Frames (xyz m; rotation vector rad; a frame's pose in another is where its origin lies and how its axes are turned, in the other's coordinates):
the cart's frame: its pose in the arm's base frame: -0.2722 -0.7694 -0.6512 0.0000 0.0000 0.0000
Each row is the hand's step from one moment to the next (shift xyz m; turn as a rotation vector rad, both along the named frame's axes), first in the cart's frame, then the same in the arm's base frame.
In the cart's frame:
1: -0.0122 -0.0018 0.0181 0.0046 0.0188 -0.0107
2: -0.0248 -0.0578 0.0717 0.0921 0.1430 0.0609
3: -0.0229 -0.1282 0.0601 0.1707 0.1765 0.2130
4: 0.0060 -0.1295 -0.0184 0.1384 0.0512 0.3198
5: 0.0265 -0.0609 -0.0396 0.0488 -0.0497 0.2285
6: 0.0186 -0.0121 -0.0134 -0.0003 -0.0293 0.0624
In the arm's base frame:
1: -0.0122 -0.0018 0.0181 0.0046 0.0188 -0.0107
2: -0.0248 -0.0578 0.0717 0.0921 0.1430 0.0609
3: -0.0229 -0.1282 0.0601 0.1707 0.1765 0.2130
4: 0.0060 -0.1295 -0.0184 0.1384 0.0512 0.3198
5: 0.0265 -0.0609 -0.0396 0.0488 -0.0497 0.2285
6: 0.0186 -0.0121 -0.0134 -0.0003 -0.0293 0.0624

